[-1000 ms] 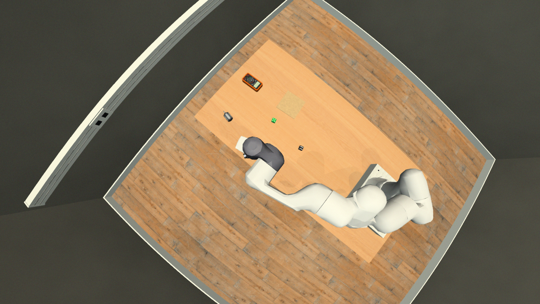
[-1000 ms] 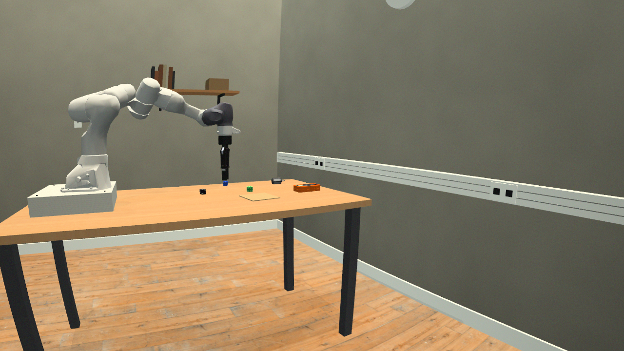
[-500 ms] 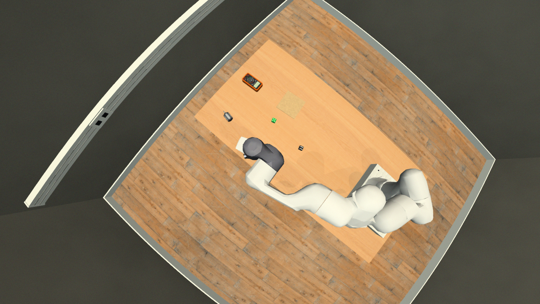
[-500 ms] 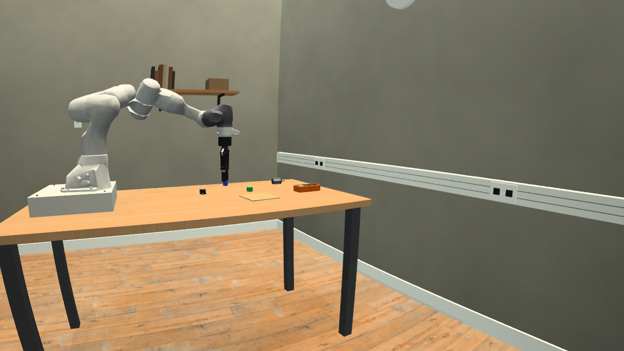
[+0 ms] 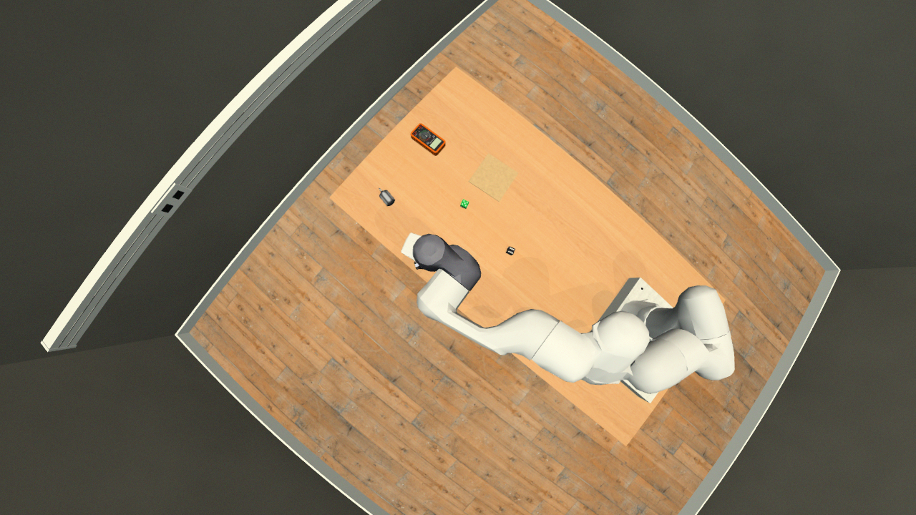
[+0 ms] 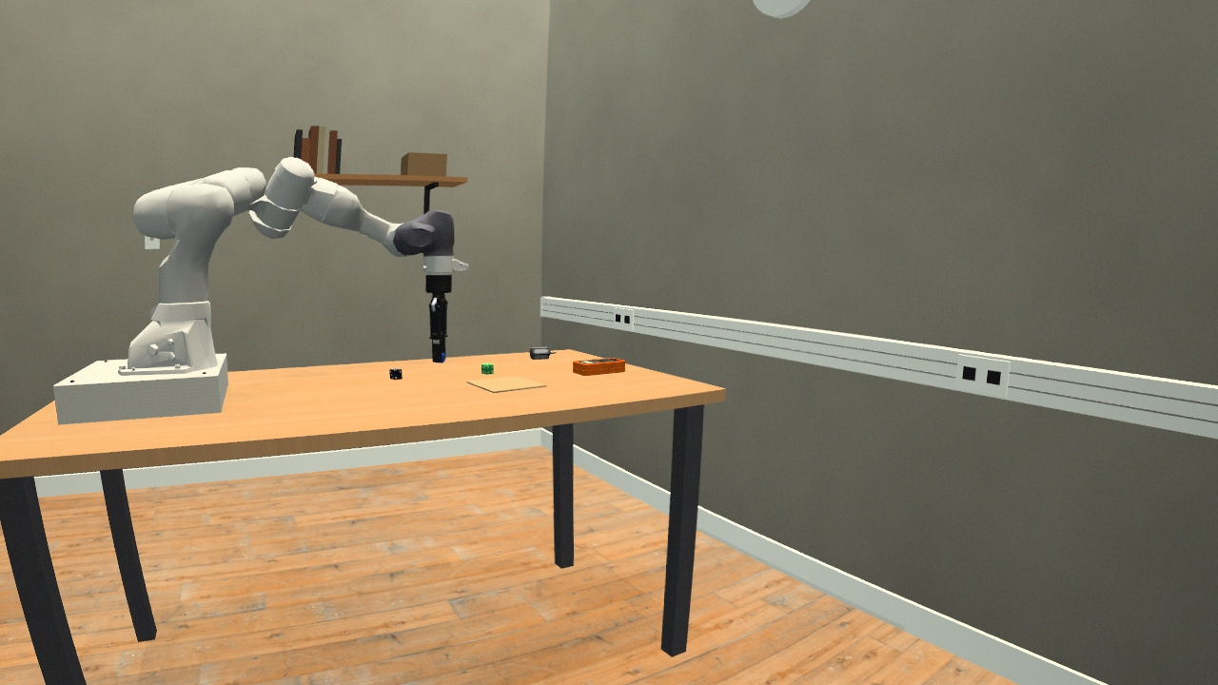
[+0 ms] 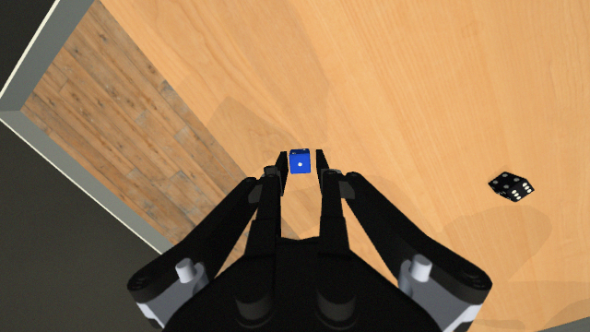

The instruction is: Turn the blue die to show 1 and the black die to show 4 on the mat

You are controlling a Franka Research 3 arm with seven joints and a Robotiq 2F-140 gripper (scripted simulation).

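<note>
My hand is 20 mm above the blue die. Also, from my hand: green die 230 mm to the right, 60 mm ahead, 20 mm below; then grey gadget 310 mm ahead, 70 mm to the right, 20 mm below; then black die 210 mm to the right, 180 mm behind, 20 mm below.
</note>
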